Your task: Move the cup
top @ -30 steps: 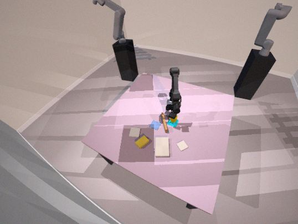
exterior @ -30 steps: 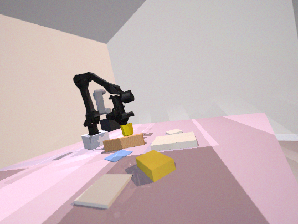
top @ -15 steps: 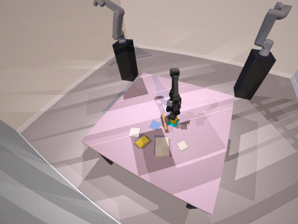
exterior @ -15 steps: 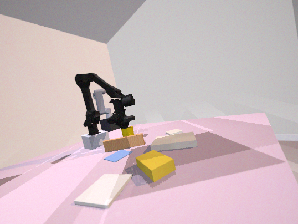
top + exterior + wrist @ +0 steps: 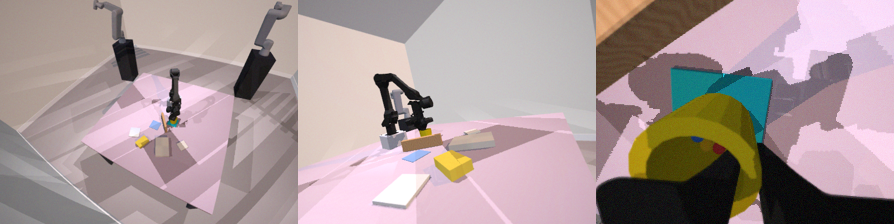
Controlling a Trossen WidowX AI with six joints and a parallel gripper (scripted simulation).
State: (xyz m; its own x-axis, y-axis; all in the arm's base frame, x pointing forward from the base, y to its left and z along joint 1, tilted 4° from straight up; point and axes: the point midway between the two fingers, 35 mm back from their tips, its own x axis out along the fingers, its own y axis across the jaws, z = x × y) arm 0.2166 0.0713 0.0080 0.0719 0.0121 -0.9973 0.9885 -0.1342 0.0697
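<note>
Right now my gripper tip is 2 cm short of the yellow cup. Round my gripper tip: cyan pad: 5 cm below, 3 cm ahead, 1 cm to the right; wooden block: 9 cm to the right, 7 cm ahead, 2 cm below; blue pad: 17 cm to the right, 12 cm ahead, 5 cm below.
</note>
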